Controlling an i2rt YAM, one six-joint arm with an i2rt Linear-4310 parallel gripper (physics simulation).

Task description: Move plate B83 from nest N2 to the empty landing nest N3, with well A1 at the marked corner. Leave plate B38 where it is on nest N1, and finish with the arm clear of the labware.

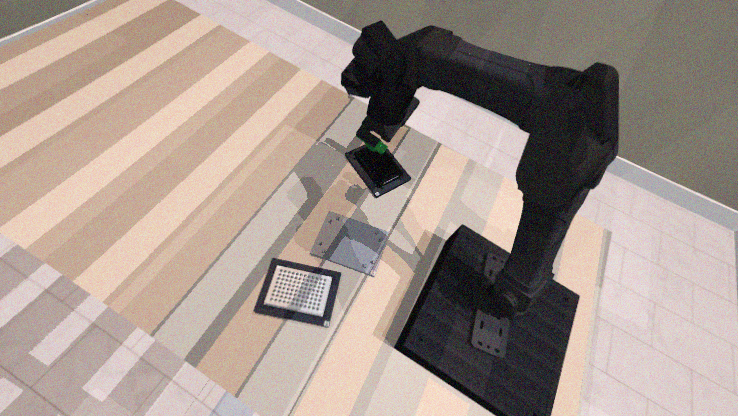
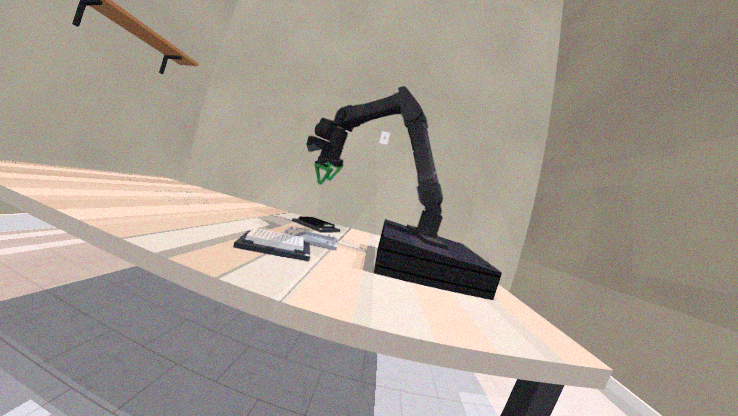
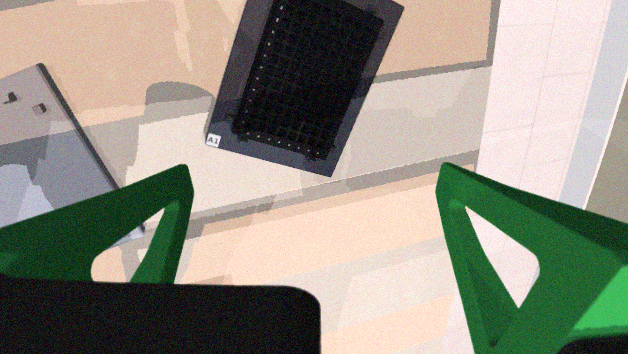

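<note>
A black plate point(image 1: 376, 164) point(image 2: 316, 223) point(image 3: 310, 75) lies flat on a dark nest point(image 1: 387, 189) point(image 3: 270, 152) whose corner label reads A1 point(image 3: 213, 140). A white plate point(image 1: 298, 290) point(image 2: 276, 239) lies flat on another dark nest point(image 1: 289, 315). The empty grey nest point(image 1: 351, 242) point(image 2: 324, 239) point(image 3: 75, 160) stands between them, its small posts bare. Plate and nest names are not readable, so I cannot tell which plate is B83. My green-fingered gripper point(image 1: 379, 147) point(image 2: 326, 179) point(image 3: 314, 177) is wide open and empty, well above the table near the black plate.
The striped table point(image 1: 170, 170) point(image 2: 413, 320) bears the nests and the arm's black base block point(image 1: 439, 335) point(image 2: 436, 263). The table's edge lies beyond the black plate, with pale floor point(image 3: 525, 75) past it. A wooden wall shelf point(image 2: 139, 31) hangs high at the back left.
</note>
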